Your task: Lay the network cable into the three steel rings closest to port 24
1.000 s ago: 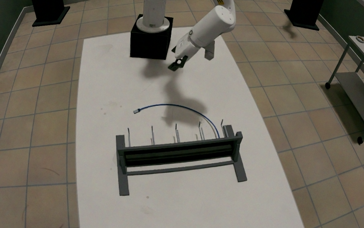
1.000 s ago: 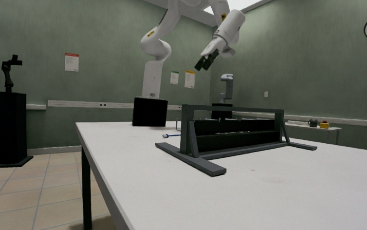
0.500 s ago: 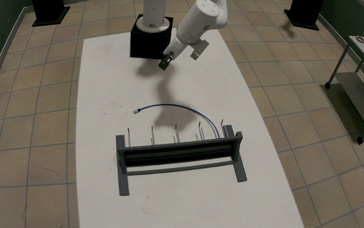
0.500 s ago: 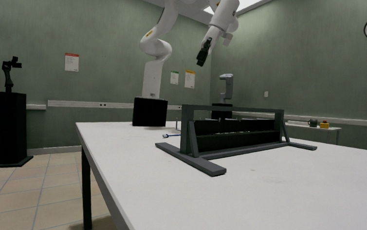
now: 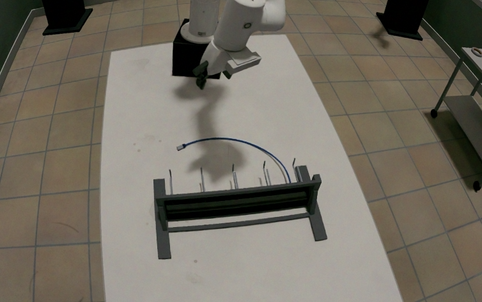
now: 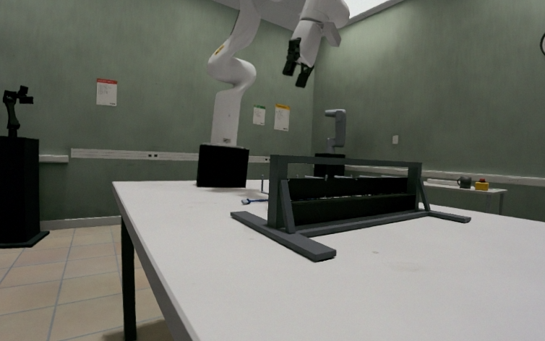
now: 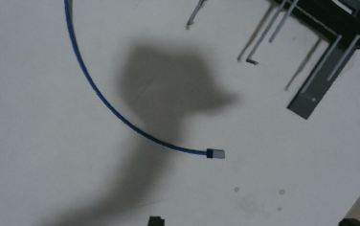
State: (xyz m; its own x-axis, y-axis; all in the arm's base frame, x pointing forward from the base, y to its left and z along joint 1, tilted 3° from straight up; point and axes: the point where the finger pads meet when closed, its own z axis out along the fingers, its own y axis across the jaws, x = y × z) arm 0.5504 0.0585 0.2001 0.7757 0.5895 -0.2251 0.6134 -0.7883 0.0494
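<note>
My gripper is now 60 mm past the grey plug, 110 mm to the left of it and 360 mm above it. The rest, counted from my hand: dark grey patch-panel rack: 200 mm ahead, 80 mm to the left, 300 mm below.
</note>
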